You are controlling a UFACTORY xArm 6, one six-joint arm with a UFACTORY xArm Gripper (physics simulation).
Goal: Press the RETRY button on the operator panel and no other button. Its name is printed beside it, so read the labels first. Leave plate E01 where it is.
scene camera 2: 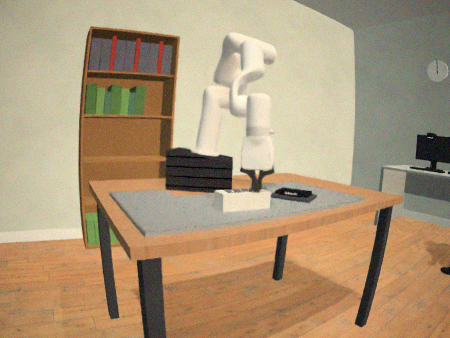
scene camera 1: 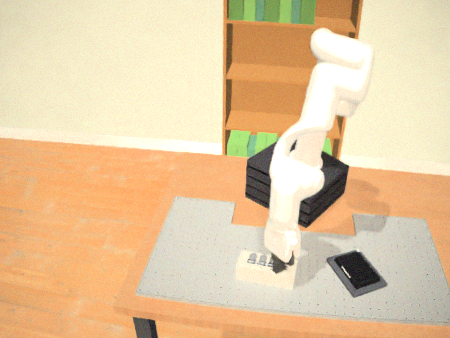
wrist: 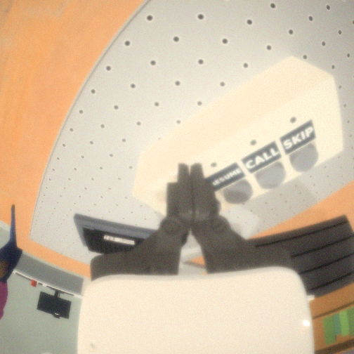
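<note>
The cream operator panel stands on the grey mat. In the wrist view its labels read SKIP, CALL and, partly covered, RESUME, each beside a round grey button. The RETRY label does not show; my fingers hide that end of the panel. My gripper is shut and empty, pointing down, its tips at the panel's top beyond RESUME; whether they touch is unclear. A black plate lies on a dark grey holder; its label is blurred.
The perforated grey mat lies on the wooden table. A black slatted block stands behind, by the arm's base. A bookshelf stands farther back. Part of a person shows at the wrist view's left edge.
</note>
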